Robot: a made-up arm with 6 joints.
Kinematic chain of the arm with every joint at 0, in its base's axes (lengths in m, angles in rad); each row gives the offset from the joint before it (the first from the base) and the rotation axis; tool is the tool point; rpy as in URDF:
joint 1: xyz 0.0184 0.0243 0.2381 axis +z
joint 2: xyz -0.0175 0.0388 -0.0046 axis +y
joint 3: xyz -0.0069 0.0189 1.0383 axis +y
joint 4: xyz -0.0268 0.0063 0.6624 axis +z
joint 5: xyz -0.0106 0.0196 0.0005 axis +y
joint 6: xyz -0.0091 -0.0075 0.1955 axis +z
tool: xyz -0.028 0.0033 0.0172 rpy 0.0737 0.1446 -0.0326
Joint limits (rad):
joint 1: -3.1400..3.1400
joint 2: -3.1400..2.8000
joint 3: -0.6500..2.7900
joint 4: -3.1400..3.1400
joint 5: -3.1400..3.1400
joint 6: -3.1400..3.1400
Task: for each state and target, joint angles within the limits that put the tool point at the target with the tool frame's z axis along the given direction. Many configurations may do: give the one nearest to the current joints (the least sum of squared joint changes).
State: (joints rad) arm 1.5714 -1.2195 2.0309 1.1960 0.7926 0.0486
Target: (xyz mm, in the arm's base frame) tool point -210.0 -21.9 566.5 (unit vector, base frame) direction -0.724 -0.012 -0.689
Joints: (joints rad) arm 1.3102 -0.7724 2.7900 0.8373 1.3000 0.1323
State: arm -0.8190 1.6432 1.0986 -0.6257 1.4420 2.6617
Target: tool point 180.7 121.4 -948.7 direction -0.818 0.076 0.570
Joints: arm 0.1361 2.4155 1.3439 0.0601 1.6728 2.7432
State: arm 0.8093 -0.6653 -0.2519 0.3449 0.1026 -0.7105
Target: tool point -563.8 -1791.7 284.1 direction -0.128 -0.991 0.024
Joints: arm 1.3083 -1.3773 -0.2847 0.2167 0.0381 -0.7807
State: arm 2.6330 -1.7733 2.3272 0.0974 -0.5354 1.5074
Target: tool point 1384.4 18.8 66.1 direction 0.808 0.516 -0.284
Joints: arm 3.0614 -2.2190 1.6297 0.7772 -1.4542 1.5990
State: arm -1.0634 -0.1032 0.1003 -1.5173 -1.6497 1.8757
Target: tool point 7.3 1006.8 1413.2 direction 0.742 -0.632 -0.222
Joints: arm -1.3485 -0.5470 -0.3647 -1.8032 -2.4633 1.9229
